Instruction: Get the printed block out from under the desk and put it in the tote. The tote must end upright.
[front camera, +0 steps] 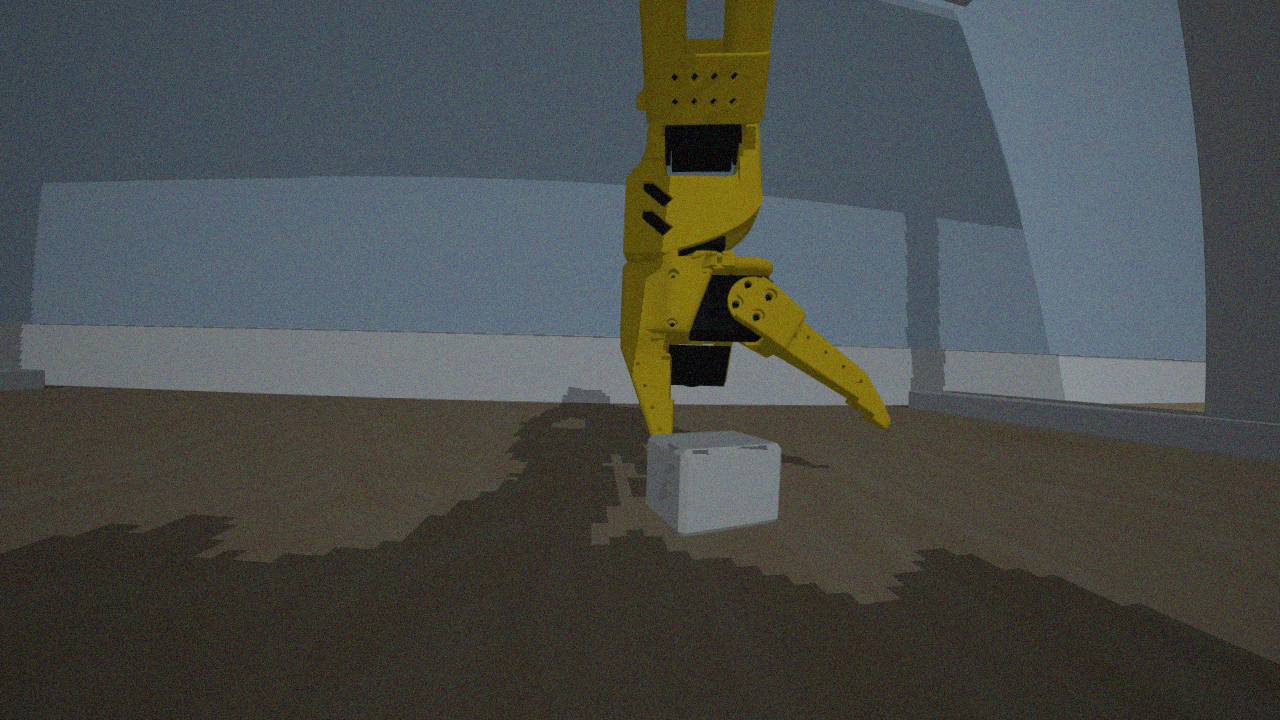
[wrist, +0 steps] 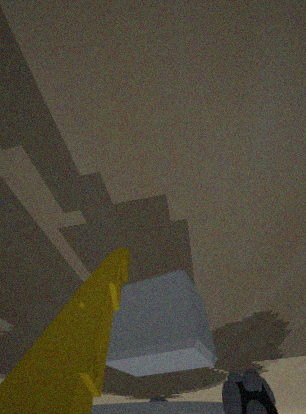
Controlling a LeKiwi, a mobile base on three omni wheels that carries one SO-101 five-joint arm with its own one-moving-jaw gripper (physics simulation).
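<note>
The printed block, a pale grey box with rounded edges, rests upright on the floor. My gripper is open and empty, pointing down in the front view. Its fixed jaw's tip is at the block's far left top edge; whether they touch, I cannot tell. The moving jaw is swung out to the right, its tip higher than the block. In the wrist view, the notched jaw overlaps the block's left side, and the moving jaw is out of the picture. The tote does not show in either view.
A desk leg stands at the right, with a low grey foot rail along the floor. A pale baseboard and blue wall are behind. Part of a dark wheel shows at the wrist view's bottom right. Shadows cross the wooden floor.
</note>
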